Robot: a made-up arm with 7 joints. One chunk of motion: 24 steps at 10 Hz.
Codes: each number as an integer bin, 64 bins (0 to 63) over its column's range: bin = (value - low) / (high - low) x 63, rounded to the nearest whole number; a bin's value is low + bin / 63 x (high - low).
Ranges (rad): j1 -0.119..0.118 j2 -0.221..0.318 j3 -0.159..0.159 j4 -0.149..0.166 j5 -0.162..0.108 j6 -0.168..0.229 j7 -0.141..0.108
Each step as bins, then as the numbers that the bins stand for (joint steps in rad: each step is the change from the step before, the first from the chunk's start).
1 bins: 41 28 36 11 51 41 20
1 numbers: 0.03524 0.01856 0.02271 -0.09400 0.05657 0.09037 -0.06195
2 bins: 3 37 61 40 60 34 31
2 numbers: -0.10771 0.09556 0.14890 0.05100 0.09514 0.04625 -0.01848
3 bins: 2 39 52 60 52 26 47
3 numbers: -0.11148 0.11267 0.10348 0.15100 0.06086 -0.00416 0.04476
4 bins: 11 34 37 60 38 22 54
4 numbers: -0.07762 0.06989 0.02776 0.15100 0.00086 -0.02937 0.07243
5 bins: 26 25 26 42 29 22 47
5 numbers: -0.02119 -0.00711 -0.02776 0.06100 -0.03771 -0.02937 0.04476
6 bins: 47 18 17 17 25 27 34
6 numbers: 0.05781 -0.06700 -0.07319 -0.06400 -0.05486 0.00214 -0.00662
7 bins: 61 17 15 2 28 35 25
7 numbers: 0.11048 -0.07556 -0.08329 -0.13900 -0.04200 0.05256 -0.04219
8 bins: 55 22 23 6 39 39 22
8 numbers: 0.08790 -0.03278 -0.04290 -0.11900 0.00514 0.07776 -0.05405
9 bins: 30 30 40 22 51 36 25
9 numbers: -0.00614 0.03567 0.04290 -0.03900 0.05657 0.05886 -0.04219
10 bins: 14 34 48 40 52 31 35
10 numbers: -0.06633 0.06989 0.08329 0.05100 0.06086 0.02735 -0.00267
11 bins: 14 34 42 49 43 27 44
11 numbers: -0.06633 0.06989 0.05300 0.09600 0.02229 0.00214 0.03290
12 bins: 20 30 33 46 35 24 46
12 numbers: -0.04376 0.03567 0.00757 0.08100 -0.01200 -0.01676 0.04081
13 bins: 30 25 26 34 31 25 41
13 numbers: -0.00614 -0.00711 -0.02776 0.02100 -0.02914 -0.01046 0.02105
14 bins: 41 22 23 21 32 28 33
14 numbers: 0.03524 -0.03278 -0.04290 -0.04400 -0.02486 0.00844 -0.01057
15 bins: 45 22 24 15 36 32 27
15 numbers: 0.05029 -0.03278 -0.03786 -0.07400 -0.00771 0.03365 -0.03429
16 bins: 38 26 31 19 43 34 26
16 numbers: 0.02395 0.00144 -0.00252 -0.05400 0.02229 0.04625 -0.03824
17 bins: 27 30 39 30 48 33 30
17 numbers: -0.01743 0.03567 0.03786 0.00100 0.04371 0.03995 -0.02243
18 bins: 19 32 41 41 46 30 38
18 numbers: -0.04752 0.05278 0.04795 0.05600 0.03514 0.02105 0.00919
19 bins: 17 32 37 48 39 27 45
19 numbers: -0.05505 0.05278 0.02776 0.09100 0.00514 0.00214 0.03686
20 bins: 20 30 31 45 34 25 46
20 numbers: -0.04376 0.03567 -0.00252 0.07600 -0.01629 -0.01046 0.04081
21 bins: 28 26 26 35 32 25 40
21 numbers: -0.01367 0.00144 -0.02776 0.02600 -0.02486 -0.01046 0.01710
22 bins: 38 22 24 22 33 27 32
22 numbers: 0.02395 -0.03278 -0.03786 -0.03900 -0.02057 0.00214 -0.01452
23 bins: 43 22 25 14 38 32 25
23 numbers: 0.04276 -0.03278 -0.03281 -0.07900 0.00086 0.03365 -0.04219
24 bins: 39 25 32 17 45 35 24
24 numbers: 0.02771 -0.00711 0.00252 -0.06400 0.03086 0.05256 -0.04614
